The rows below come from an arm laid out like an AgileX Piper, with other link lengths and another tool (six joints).
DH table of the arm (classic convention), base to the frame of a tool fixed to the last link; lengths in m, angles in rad. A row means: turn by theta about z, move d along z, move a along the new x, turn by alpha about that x. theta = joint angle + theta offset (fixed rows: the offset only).
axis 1: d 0.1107, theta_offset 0, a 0, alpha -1.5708
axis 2: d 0, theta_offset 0.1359, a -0.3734, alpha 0
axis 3: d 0, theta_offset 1.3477, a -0.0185, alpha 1.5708
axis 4: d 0.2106, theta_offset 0, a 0, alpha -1.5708
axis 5: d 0, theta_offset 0, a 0, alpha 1.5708
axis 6: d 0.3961, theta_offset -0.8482, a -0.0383, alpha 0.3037
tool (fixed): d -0.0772, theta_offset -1.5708, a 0, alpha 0
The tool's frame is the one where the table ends.
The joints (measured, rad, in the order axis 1, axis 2, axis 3, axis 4, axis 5, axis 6), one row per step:
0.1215, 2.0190, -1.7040, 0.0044, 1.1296, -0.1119
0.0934, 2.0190, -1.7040, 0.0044, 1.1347, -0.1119
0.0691, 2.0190, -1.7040, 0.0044, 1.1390, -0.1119
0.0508, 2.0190, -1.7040, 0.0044, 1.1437, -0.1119
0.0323, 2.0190, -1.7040, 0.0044, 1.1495, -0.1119
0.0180, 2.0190, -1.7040, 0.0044, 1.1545, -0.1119
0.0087, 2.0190, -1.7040, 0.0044, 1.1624, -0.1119
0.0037, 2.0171, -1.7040, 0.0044, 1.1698, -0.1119
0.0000, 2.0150, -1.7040, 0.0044, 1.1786, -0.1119
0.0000, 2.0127, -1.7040, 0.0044, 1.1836, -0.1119
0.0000, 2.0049, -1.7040, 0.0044, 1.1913, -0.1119
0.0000, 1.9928, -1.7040, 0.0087, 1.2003, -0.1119
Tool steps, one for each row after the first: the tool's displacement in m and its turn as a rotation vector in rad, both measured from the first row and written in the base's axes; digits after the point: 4 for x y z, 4 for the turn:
0.0012, -0.0136, -0.0004, -0.0005, 0.0051, -0.0281
0.0019, -0.0253, -0.0007, -0.0009, 0.0094, -0.0524
0.0018, -0.0342, -0.0010, -0.0012, 0.0141, -0.0706
0.0011, -0.0431, -0.0014, -0.0015, 0.0198, -0.0891
0.0004, -0.0500, -0.0017, -0.0017, 0.0249, -0.1034
-0.0016, -0.0545, -0.0022, -0.0021, 0.0327, -0.1126
-0.0037, -0.0569, -0.0017, -0.0024, 0.0382, -0.1176
-0.0062, -0.0586, -0.0012, -0.0027, 0.0449, -0.1213
-0.0077, -0.0586, -0.0004, -0.0028, 0.0476, -0.1212
-0.0099, -0.0586, 0.0028, -0.0028, 0.0475, -0.1212
-0.0124, -0.0573, 0.0081, 0.0016, 0.0447, -0.1219

